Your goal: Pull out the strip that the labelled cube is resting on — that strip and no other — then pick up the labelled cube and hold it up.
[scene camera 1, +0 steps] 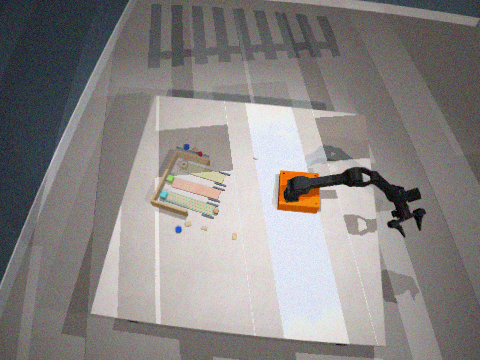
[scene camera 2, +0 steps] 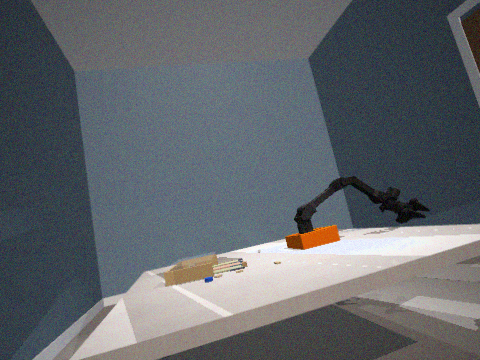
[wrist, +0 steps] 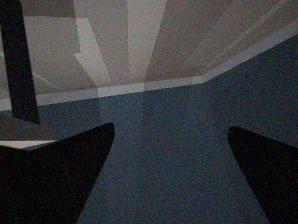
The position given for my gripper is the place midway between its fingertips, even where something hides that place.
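Wooden frame (scene camera 2: 198, 267) in sight. My gripper (wrist: 169, 130) open, holding nothing.
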